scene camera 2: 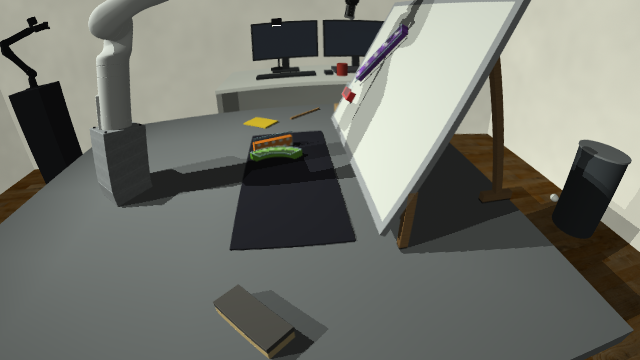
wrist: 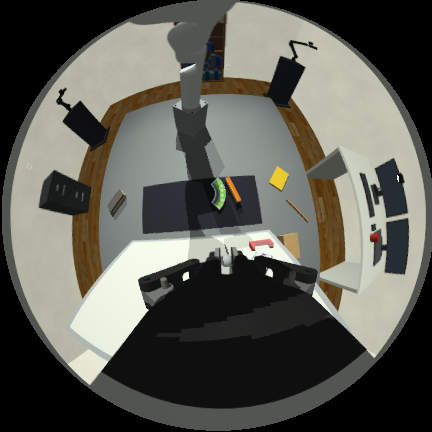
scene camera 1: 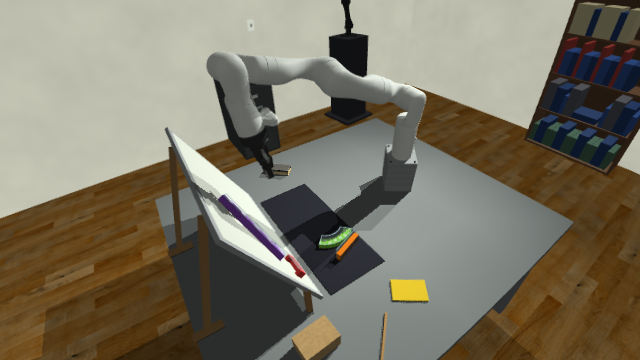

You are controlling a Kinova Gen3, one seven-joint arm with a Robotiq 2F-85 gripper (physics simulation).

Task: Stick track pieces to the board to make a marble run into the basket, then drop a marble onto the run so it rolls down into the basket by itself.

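Frame: origin at the arm's base, x back, y left, z down, level; metres.
Seen in the pictures: gripper, fingertip midpoint: [scene camera 2: 348, 18] [wrist: 225, 253] [scene camera 1: 270, 176]; arm's base, link origin: [scene camera 2: 116, 126] [wrist: 190, 103] [scene camera 1: 401, 153].
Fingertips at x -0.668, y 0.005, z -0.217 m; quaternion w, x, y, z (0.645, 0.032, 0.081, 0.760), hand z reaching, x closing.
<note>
Pixels of each thing's middle, then the offset from my fingertips to it. "spot": a spot on its surface instead. Level surfaces: height alone.
- pale marble, body centre: [wrist: 225, 260] dx -0.007, dy -0.001, dz -0.004 m
- long purple track, body centre: [scene camera 2: 379, 56] [scene camera 1: 252, 226] dx -0.106, dy +0.036, dz +0.113 m
- small red U-shaped piece, surface spot: [scene camera 2: 348, 94] spot: dx -0.032, dy +0.105, dz +0.248 m
- green curved track, body centre: [scene camera 2: 275, 154] [scene camera 1: 335, 237] [wrist: 217, 193] dx +0.212, dy +0.043, dz +0.397 m
- orange straight track, body centre: [scene camera 2: 272, 141] [scene camera 1: 347, 244] [wrist: 232, 188] dx +0.215, dy +0.112, dz +0.382 m
- dark mat, surface height: dz +0.408 m
- eraser-like block, body centre: [scene camera 2: 252, 320] [scene camera 1: 278, 169] [wrist: 116, 200] dx +0.312, dy -0.527, dz +0.396 m
- yellow pad, body centre: [scene camera 1: 409, 290] [scene camera 2: 260, 122] [wrist: 278, 177] dx +0.243, dy +0.389, dz +0.408 m
- thin stick, body centre: [scene camera 1: 383, 339] [scene camera 2: 305, 113] [wrist: 297, 209] dx +0.050, dy +0.442, dz +0.407 m
- brown box, body centre: [scene camera 1: 316, 340] [wrist: 288, 246] dx -0.112, dy +0.319, dz +0.381 m
My gripper [scene camera 1: 270, 175] [scene camera 2: 350, 16] [wrist: 225, 253] is shut on a pale marble [wrist: 226, 260], which shows between the fingertips in the wrist view. It is above the tilted white board [scene camera 1: 240, 240] [scene camera 2: 425, 125] [wrist: 125, 280], near the upper end of the purple track. The long purple track [scene camera 1: 250, 227] [scene camera 2: 382, 52] slopes down across the board. A small red U-shaped piece [scene camera 1: 295, 266] [scene camera 2: 348, 94] [wrist: 261, 244], perhaps the basket, sits on the board near the track's lower end. A green curved track [scene camera 1: 335, 239] [scene camera 2: 276, 154] [wrist: 220, 194] and an orange straight track [scene camera 1: 347, 246] [wrist: 233, 189] lie on the dark mat [scene camera 1: 295, 202] [scene camera 2: 295, 215] [wrist: 165, 210].
An eraser-like block [scene camera 1: 282, 170] [scene camera 2: 255, 320] [wrist: 117, 202], a yellow pad [scene camera 1: 409, 290] [scene camera 2: 260, 122] [wrist: 279, 178], a thin stick [scene camera 1: 384, 335] [scene camera 2: 305, 113] [wrist: 297, 210] and a brown box [scene camera 1: 317, 337] [wrist: 290, 245] lie around. A white ball [scene camera 2: 554, 198] lies by the bin [scene camera 2: 587, 200].
</note>
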